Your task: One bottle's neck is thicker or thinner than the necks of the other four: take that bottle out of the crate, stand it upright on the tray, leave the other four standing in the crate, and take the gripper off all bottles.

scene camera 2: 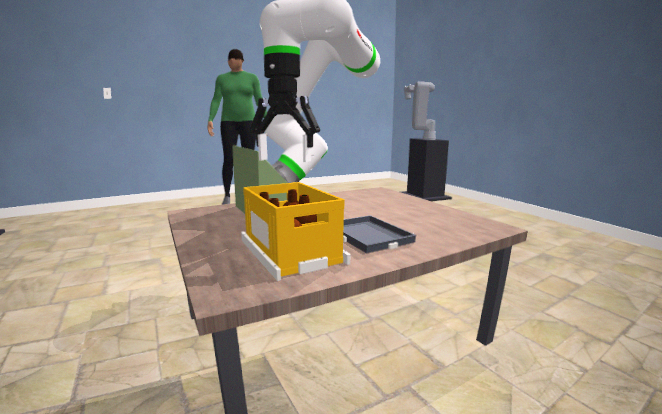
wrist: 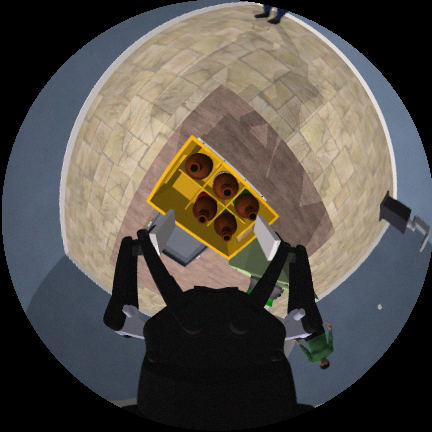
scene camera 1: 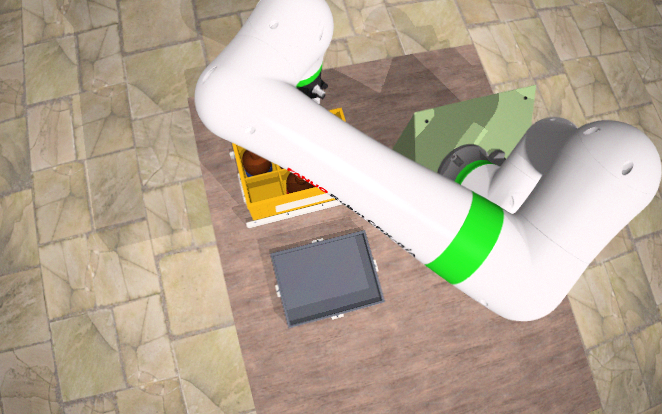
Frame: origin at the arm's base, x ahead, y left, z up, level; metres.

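Seen in the pictures: gripper, between the fingertips: [scene camera 2: 284, 160] [wrist: 215, 220]; arm's base, origin of its link: [scene camera 2: 278, 181] [scene camera 1: 462, 170].
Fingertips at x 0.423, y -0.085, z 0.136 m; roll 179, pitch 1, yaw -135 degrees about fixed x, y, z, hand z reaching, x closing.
Note:
Offsets run from my fingertips to a thing's middle. "*": to the spot under its first point.
The yellow crate @[dx -0.008, dy +0.015, dz -0.179 m] [scene camera 1: 265, 207] [scene camera 2: 310, 245] [wrist: 162, 195] stands on the table. In the wrist view, five brown bottles stand in its compartments: one at upper left [wrist: 199, 166], one in the upper middle [wrist: 225, 185], one at right [wrist: 246, 206], one at lower left [wrist: 205, 208] and one at the bottom @[* dx -0.086, dy +0.039, dz -0.140 m] [wrist: 225, 225]. I cannot tell for certain which neck differs. The dark grey tray @[* dx -0.051, dy +0.288, dz -0.262 m] [scene camera 1: 325, 275] [scene camera 2: 375, 232] [wrist: 185, 245] stands beside the crate and holds no bottle. My gripper [scene camera 2: 284, 152] [wrist: 215, 220] is open and empty, above the crate and apart from the bottles. The arm hides its fingertips in scene camera 1.
White strips [scene camera 1: 295, 214] [scene camera 2: 313, 265] sit along the crate's base. A green mounting plate [scene camera 1: 450, 130] [scene camera 2: 246, 175] stands at the arm's base. A person in green [scene camera 2: 237, 95] and a black pedestal [scene camera 2: 427, 167] with a small grey arm stand beyond the table.

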